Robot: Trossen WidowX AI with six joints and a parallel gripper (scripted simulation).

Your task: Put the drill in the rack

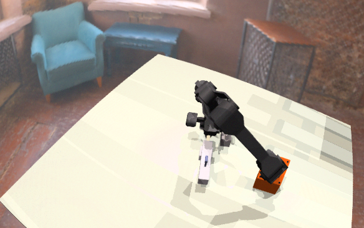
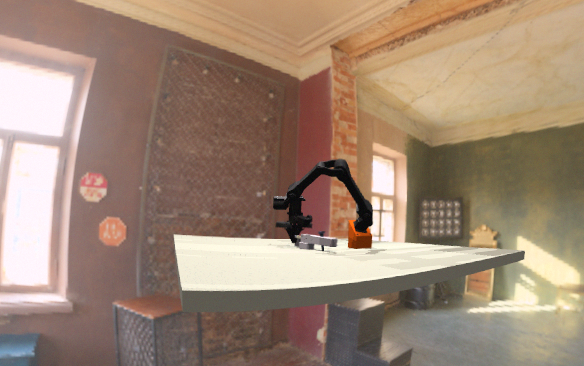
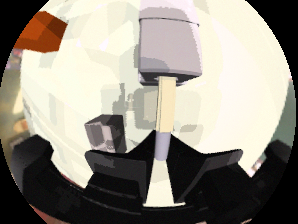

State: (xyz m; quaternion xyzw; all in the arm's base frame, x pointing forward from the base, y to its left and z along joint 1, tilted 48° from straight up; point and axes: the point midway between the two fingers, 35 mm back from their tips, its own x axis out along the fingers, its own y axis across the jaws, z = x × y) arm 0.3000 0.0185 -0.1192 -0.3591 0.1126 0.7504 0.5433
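My gripper tip is 2 cm past the drill, 5 cm to the right of it and 3 cm below it. Round my gripper tip: blue key 7 cm behind, 16 cm to the left, 3 cm above; grey rack 6 cm behind, 5 cm to the right; grey block 6 cm behind, 13 cm to the left, 2 cm above.
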